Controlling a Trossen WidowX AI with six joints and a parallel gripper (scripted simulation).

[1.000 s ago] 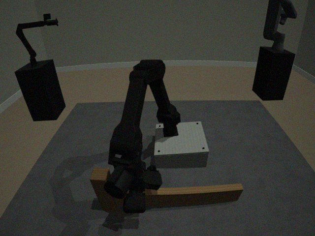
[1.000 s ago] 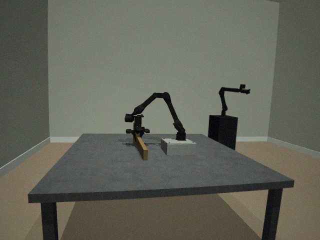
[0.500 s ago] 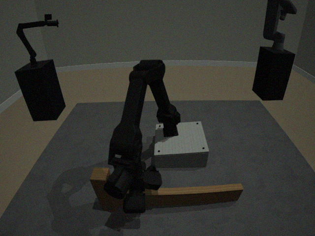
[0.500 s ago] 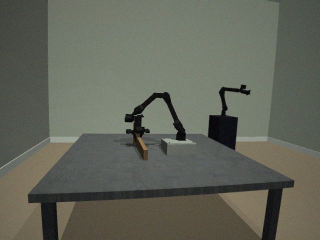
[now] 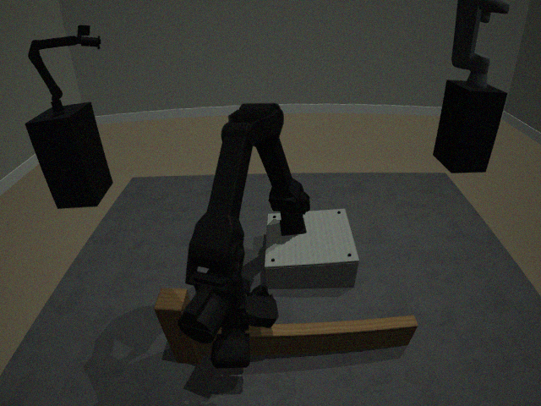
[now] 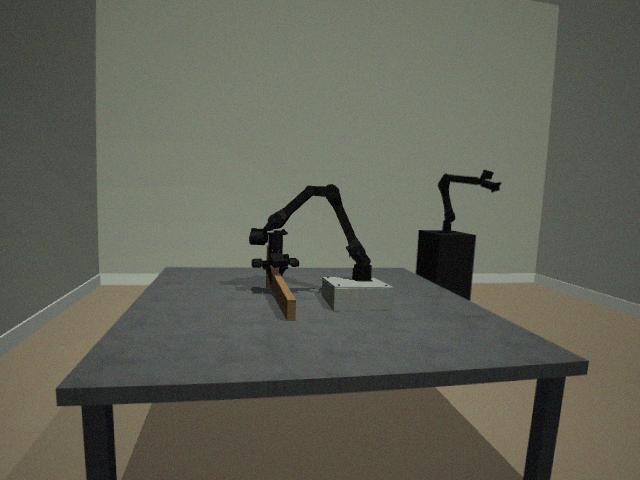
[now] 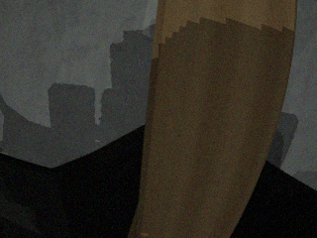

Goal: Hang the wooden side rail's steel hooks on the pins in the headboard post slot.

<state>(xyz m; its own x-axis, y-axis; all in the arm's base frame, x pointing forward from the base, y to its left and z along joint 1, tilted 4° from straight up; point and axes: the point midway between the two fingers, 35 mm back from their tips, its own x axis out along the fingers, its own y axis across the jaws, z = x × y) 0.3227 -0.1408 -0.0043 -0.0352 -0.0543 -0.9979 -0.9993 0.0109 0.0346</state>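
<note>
The wooden headboard post is 10 cm to the right of my gripper tip and 4 cm above it.
</note>
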